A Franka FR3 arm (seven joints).
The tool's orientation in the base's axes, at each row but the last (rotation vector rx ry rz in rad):
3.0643 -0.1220 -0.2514
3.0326 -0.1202 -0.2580
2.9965 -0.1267 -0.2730
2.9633 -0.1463 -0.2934
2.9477 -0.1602 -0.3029
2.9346 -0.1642 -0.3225
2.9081 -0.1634 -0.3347
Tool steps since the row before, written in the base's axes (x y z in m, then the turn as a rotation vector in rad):
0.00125 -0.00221 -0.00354 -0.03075 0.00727 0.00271
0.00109 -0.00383 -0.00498 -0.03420 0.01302 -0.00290
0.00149 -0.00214 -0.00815 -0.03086 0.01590 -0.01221
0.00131 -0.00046 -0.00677 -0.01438 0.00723 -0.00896
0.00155 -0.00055 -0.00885 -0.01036 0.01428 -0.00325
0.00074 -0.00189 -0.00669 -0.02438 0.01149 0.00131
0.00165 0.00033 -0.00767 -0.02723 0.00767 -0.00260
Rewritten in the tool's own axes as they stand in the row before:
0.00198 0.00186 0.00341 -0.03129 -0.00478 0.00199
0.00222 0.00322 0.00504 -0.03425 -0.01081 0.00758
0.00308 0.00089 0.00793 -0.02963 -0.01517 0.01569
0.00259 -0.00079 0.00636 -0.01318 -0.00744 0.01050
0.00328 -0.00122 0.00830 -0.01123 -0.01366 0.00302
0.00233 0.00048 0.00657 -0.02541 -0.00879 0.00227
0.00318 -0.00214 0.00685 -0.02683 -0.00569 0.00740

